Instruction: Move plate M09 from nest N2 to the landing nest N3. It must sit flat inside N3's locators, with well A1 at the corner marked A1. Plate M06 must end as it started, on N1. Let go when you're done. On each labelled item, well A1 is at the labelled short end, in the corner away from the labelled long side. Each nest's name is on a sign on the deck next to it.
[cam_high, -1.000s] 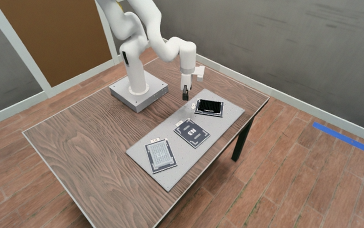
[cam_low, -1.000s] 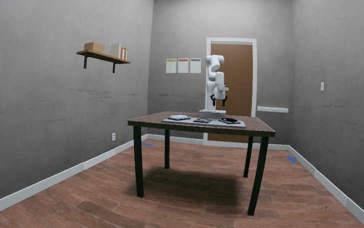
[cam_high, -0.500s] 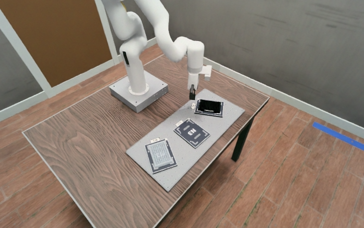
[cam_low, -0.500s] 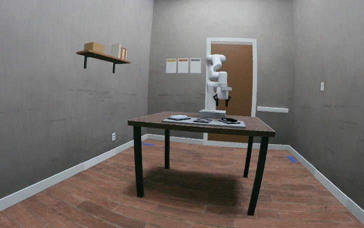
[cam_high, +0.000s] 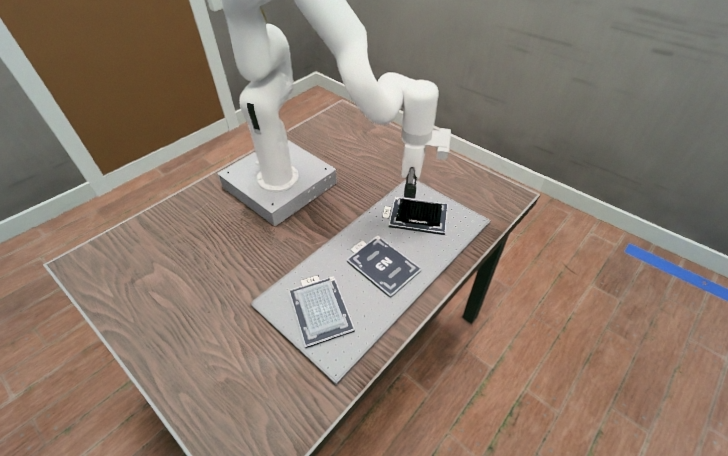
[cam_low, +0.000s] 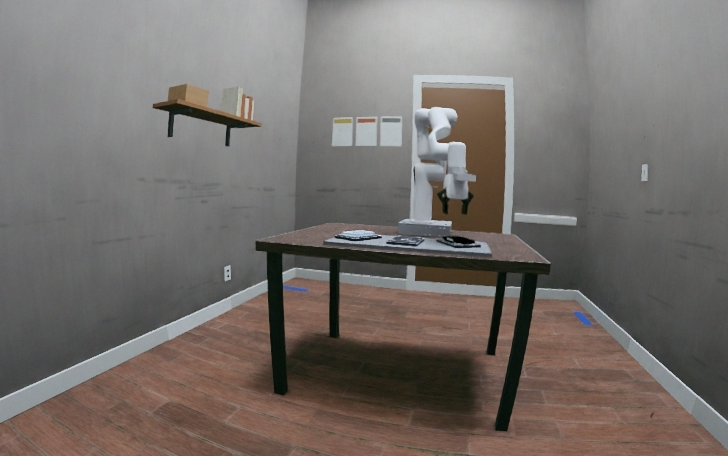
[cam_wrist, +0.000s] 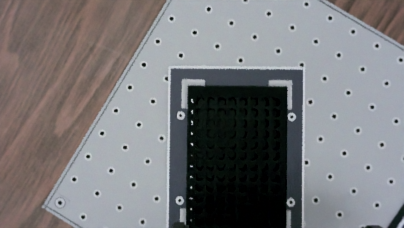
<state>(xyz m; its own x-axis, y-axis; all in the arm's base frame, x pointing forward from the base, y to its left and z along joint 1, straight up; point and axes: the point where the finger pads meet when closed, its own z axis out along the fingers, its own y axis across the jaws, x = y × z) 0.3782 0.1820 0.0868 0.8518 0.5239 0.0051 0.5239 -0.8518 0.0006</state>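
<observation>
My hand is 20 mm short of the black well plate, 20 mm to the right of it and 110 mm above it. From my hand the other things lie so: pale translucent well plate: 40 mm ahead, 400 mm to the right, 120 mm below.
</observation>
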